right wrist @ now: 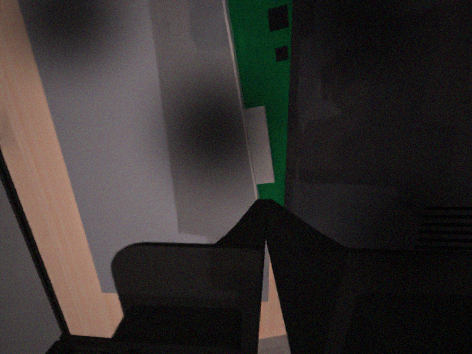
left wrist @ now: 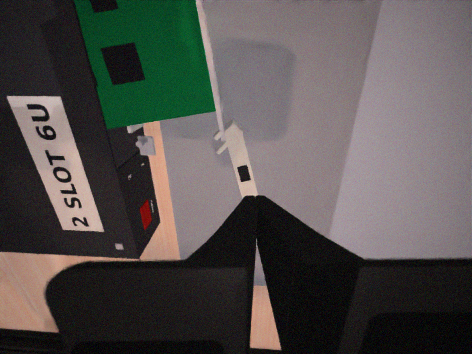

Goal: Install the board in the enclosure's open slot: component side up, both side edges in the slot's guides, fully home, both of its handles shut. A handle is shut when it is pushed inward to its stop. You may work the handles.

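Frame: origin at the left arm's base, x back, y left, z down, level; centimetres.
Seen in the pictures: left gripper, fingertip midpoint: (left wrist: 254,204); right gripper, fingertip midpoint: (right wrist: 264,207).
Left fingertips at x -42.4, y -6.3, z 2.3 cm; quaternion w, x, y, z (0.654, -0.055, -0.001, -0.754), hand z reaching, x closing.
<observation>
A point is followed by its place in that frame.
The green board (left wrist: 165,85) {z 6.9, x -46.3, y -0.6 cm} (right wrist: 265,85) {z 7.1, x -52.9, y 1.4 cm} is partly inside the black enclosure (left wrist: 30,190) {z 5.5, x -38.7, y 7.8 cm} (right wrist: 360,125) {z 5.5, x -55.7, y 11.3 cm}, component side up, and sticks out of its front with its pale front panel along the outer edge. A cream handle (left wrist: 239,155) {z 5.9, x -43.3, y -5.3 cm} at the board's near corner in the left wrist view points outward from the panel's end. My left gripper (left wrist: 254,204) {z 2.3, x -42.4, y -6.3 cm} is shut and empty, with its tips at that handle's outer end. My right gripper (right wrist: 264,207) {z -6.5, x -60.4, y 1.9 cm} is shut and empty, with its tips by the panel's other end. The handle there is hidden.
The enclosure carries a white label (left wrist: 56,162) {z 5.5, x -41.1, y 5.5 cm} reading "2 SLOT 6U", and a red mark (left wrist: 145,215) {z 7.5, x -36.5, y 1.2 cm} shows on its front. A grey mat (left wrist: 270,200) {z 10.2, x -38.1, y -8.4 cm} (right wrist: 110,150) {z 10.2, x -63.1, y -18.7 cm} lies in front of it on the wooden table (left wrist: 30,295) {z 10.4, x -19.0, y 17.1 cm} (right wrist: 55,150) {z 10.4, x -64.3, y -27.3 cm}. A dark table edge (right wrist: 30,240) {z 10.8, x -81.5, y -35.2 cm} shows in the right wrist view.
</observation>
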